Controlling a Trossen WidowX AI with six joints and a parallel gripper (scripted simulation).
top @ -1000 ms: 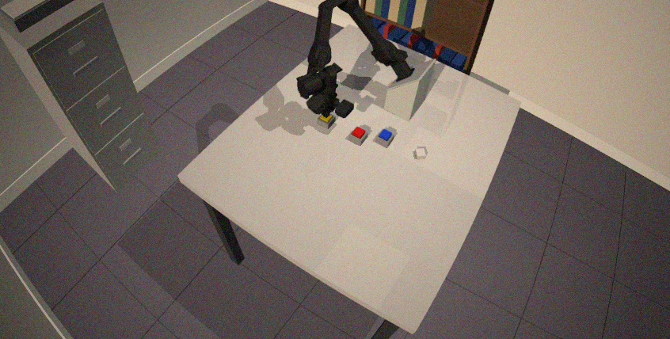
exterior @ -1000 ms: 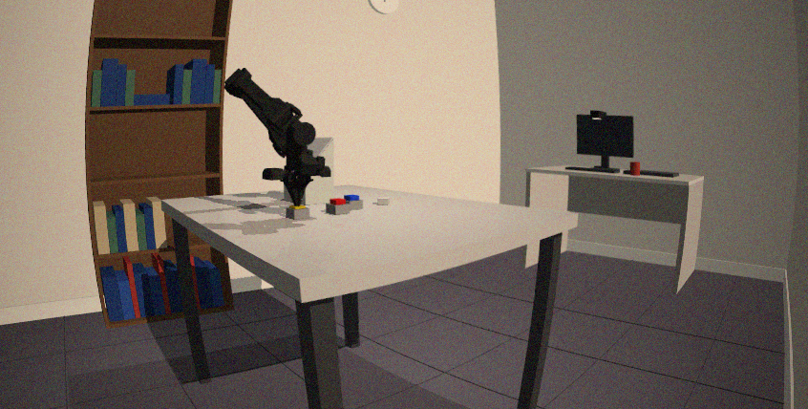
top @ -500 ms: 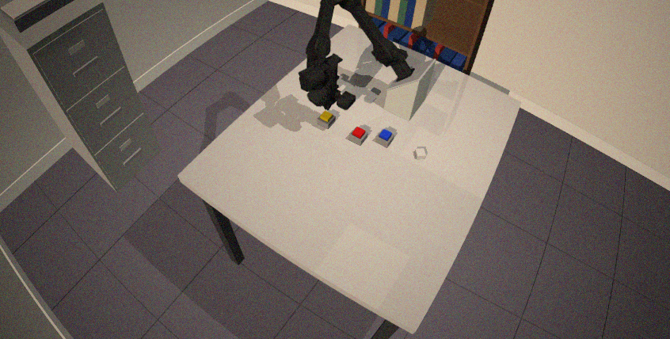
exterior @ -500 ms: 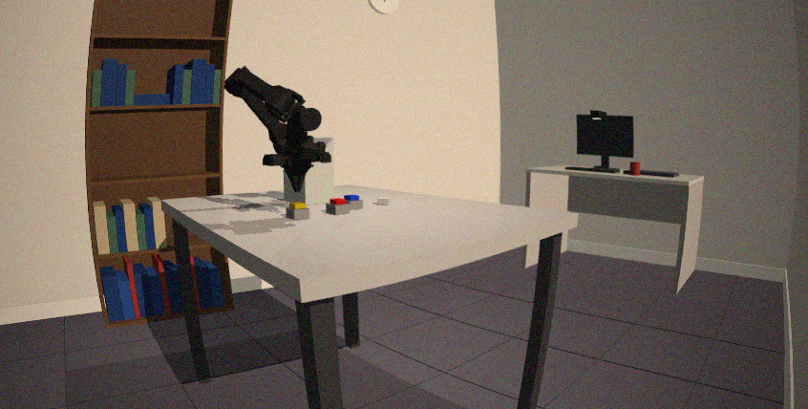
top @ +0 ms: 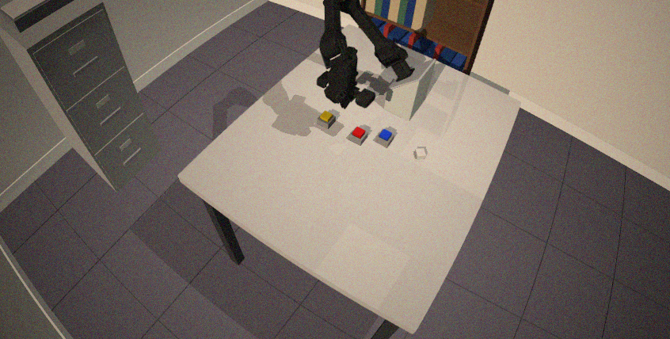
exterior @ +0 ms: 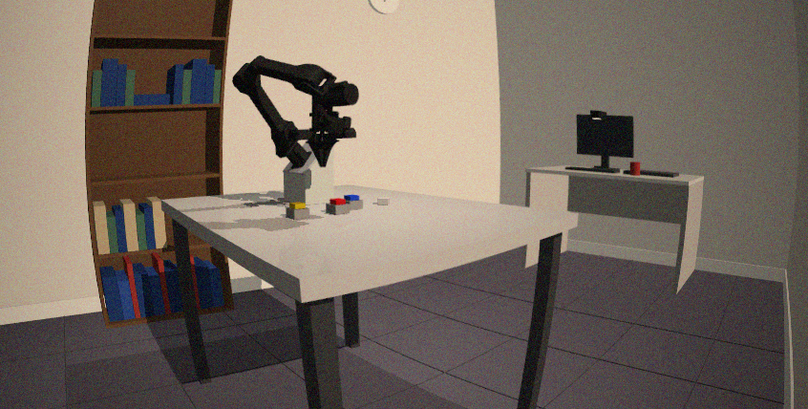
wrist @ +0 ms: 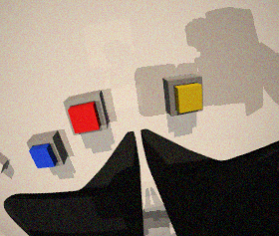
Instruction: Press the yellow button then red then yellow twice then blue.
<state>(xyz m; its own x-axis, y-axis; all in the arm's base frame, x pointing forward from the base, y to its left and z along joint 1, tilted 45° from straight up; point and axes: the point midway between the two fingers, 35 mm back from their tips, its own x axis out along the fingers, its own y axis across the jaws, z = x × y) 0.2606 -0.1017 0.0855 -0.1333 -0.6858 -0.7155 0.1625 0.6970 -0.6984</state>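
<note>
My gripper tip is 100 mm above the red button, 60 mm to the right of it and 10 mm past it. Also, from my gripper tip: yellow button 100 mm below, 70 mm to the right, 20 mm behind; then small white block 280 mm to the left, 120 mm below, 40 mm behind; then blue button 150 mm to the left, 100 mm below, 40 mm behind.
</note>
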